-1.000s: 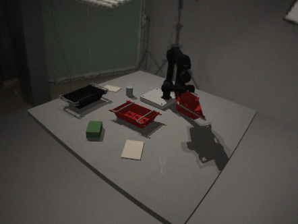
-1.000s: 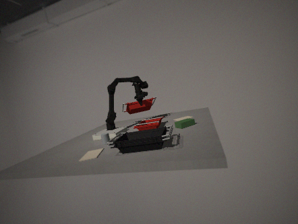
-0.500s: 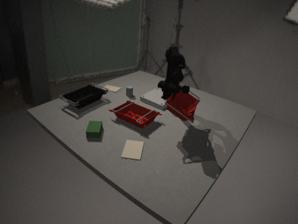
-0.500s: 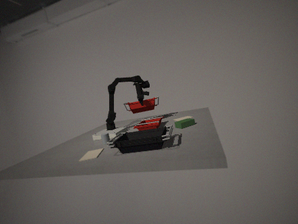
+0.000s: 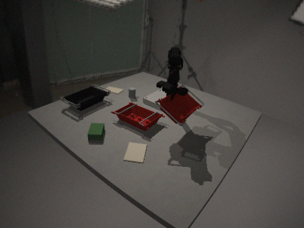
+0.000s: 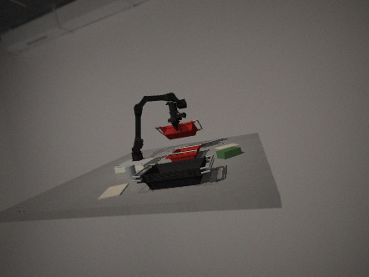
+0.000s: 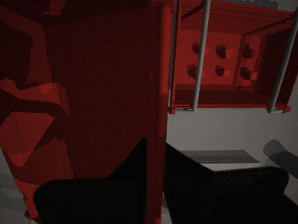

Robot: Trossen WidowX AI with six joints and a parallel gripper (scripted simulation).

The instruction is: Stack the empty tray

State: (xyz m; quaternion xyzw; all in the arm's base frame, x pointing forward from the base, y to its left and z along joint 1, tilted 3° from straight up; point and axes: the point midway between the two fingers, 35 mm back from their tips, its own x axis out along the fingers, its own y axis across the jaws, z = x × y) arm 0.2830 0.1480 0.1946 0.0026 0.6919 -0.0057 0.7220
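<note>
My gripper tip is now 8 cm to the right of the red tray. Round my gripper tip: green block (35 cm ahead, 28 cm to the right, 16 cm below); then grey cylinder (20 cm behind, 45 cm to the right, 15 cm below).
</note>
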